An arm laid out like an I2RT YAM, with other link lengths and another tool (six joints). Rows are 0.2 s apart.
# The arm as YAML. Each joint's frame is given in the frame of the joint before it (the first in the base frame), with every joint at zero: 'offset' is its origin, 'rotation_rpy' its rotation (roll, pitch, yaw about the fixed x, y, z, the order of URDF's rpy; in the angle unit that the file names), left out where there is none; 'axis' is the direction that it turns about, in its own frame. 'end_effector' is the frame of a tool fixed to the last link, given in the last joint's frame.
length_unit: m
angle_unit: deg
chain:
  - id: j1
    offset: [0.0, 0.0, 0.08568]
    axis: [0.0, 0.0, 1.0]
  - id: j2
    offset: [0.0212, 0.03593, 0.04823]
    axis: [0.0, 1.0, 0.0]
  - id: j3
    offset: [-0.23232, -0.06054, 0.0]
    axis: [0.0, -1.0, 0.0]
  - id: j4
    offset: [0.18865, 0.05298, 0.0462]
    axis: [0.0, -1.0, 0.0]
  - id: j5
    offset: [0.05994, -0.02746, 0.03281]
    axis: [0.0, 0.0, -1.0]
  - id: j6
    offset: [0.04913, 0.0, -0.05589]
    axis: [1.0, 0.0, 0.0]
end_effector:
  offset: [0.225, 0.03, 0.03]
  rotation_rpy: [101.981, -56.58, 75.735]
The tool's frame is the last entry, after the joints.
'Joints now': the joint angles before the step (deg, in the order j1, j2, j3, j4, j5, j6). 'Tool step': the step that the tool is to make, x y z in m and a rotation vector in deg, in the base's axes. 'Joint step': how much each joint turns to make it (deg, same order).
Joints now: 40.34, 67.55, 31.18, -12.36, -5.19, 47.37
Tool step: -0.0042, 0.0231, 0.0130, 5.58, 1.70, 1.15
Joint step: -0.01, 0.85, 0.46, 3.07, -4.73, 2.79
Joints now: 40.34, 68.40, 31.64, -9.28, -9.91, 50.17
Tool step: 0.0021, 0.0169, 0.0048, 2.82, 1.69, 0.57
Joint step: 0.04, 3.36, 1.72, 2.55, -2.69, 1.93
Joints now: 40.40, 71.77, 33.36, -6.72, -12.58, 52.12
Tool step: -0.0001, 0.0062, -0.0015, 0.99, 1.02, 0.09
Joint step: 0.18, 1.66, 0.20, 1.56, -0.94, 1.09
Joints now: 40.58, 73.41, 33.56, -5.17, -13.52, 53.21
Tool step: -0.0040, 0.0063, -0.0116, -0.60, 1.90, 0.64
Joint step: 0.97, 3.31, 0.57, 1.11, -0.34, 0.82
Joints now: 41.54, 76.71, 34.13, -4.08, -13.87, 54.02
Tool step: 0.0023, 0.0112, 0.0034, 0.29, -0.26, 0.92
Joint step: 1.10, 2.20, 2.14, 0.48, 0.09, 0.16
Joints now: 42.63, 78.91, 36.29, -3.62, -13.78, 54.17
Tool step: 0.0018, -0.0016, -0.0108, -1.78, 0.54, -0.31
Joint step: 0.50, 2.27, 0.64, 0.02, 1.24, -0.05
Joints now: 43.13, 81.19, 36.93, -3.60, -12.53, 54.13
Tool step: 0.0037, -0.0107, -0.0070, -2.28, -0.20, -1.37
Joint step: 0.06, -0.02, 0.07, -1.52, 2.29, -0.12
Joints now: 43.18, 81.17, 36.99, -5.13, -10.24, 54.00
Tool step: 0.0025, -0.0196, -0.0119, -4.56, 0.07, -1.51
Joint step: -0.02, -0.05, 0.81, -4.16, 3.48, -0.92
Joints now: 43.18, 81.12, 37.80, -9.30, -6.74, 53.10
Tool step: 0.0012, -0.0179, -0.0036, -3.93, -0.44, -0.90
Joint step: 0.01, -1.18, 1.19, -4.83, 3.09, -1.14
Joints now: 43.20, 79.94, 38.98, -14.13, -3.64, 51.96
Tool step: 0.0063, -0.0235, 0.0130, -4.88, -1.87, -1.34
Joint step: 0.06, -3.06, 4.22, -9.29, 4.80, -1.54
